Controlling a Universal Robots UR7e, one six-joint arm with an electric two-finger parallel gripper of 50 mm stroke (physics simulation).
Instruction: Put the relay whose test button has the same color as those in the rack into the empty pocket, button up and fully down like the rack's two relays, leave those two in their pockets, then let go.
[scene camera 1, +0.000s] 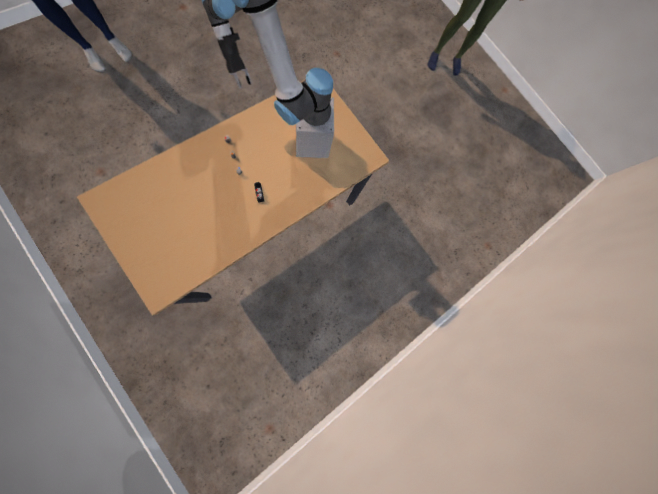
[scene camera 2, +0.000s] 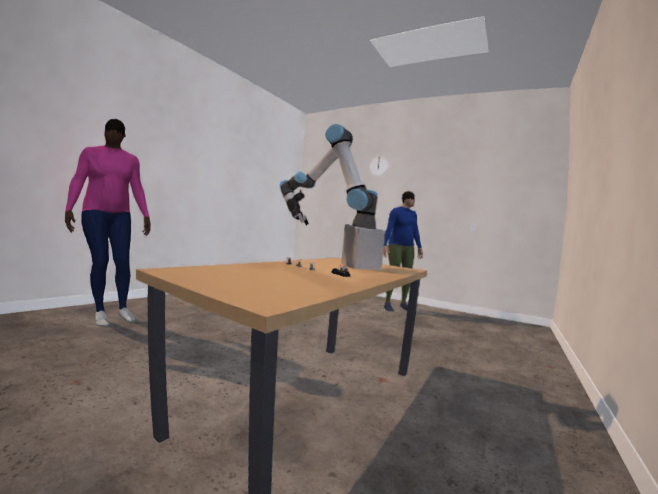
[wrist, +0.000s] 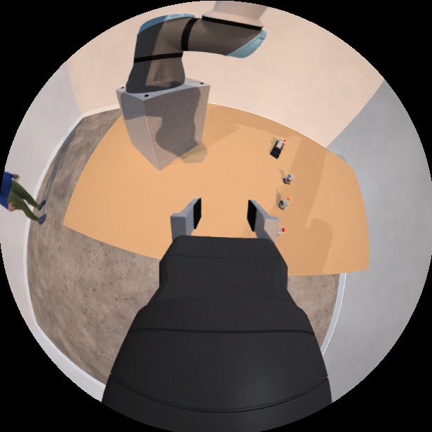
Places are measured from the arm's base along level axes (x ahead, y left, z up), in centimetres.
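Pixels of known places: gripper, fingertip midpoint: (scene camera 1: 245, 85) (scene camera 2: 305, 223); arm's base at its link origin: (scene camera 1: 315, 111) (scene camera 2: 363, 227).
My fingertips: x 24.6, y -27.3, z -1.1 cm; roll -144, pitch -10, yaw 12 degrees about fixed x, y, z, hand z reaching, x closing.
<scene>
Ahead of a thing's pixels: the offset from my fingertips to its top centre. "*": to the spot under its first point. Level surfaces: height alone.
The black rack {* dx +16.4, dy +38.7, dz -23.6 cm} (scene camera 1: 257, 185) (scene camera 2: 346, 274) (wrist: 275, 152) stands on the table and holds two relays with red buttons; its empty pocket is too small to make out. Three loose relays stand in a row beside it. The red-button relay {dx +18.7, dy +7.7, dz -19.6 cm} (scene camera 1: 228, 139) (scene camera 2: 288, 260) (wrist: 281, 231) is farthest from the rack, partly hidden by a finger in the wrist view. The orange-button relay {dx +20.2, dy +17.3, dz -19.6 cm} (scene camera 1: 233, 155) (scene camera 2: 298, 264) (wrist: 284, 203) is in the middle. The blue-button relay {dx +21.5, dy +27.6, dz -19.6 cm} (scene camera 1: 239, 170) (scene camera 2: 311, 266) (wrist: 288, 179) is nearest the rack. My gripper (scene camera 1: 243, 81) (scene camera 2: 302, 220) (wrist: 224, 208) is open and empty, high above the relays' level and off to their side.
The arm's grey base block (scene camera 1: 313, 143) (scene camera 2: 363, 247) (wrist: 170, 120) stands on the wooden table {dz -24.0 cm} (scene camera 1: 175, 228) (scene camera 2: 228, 287) (wrist: 110, 200), to one side of the rack. Two people stand on the floor away from the table.
</scene>
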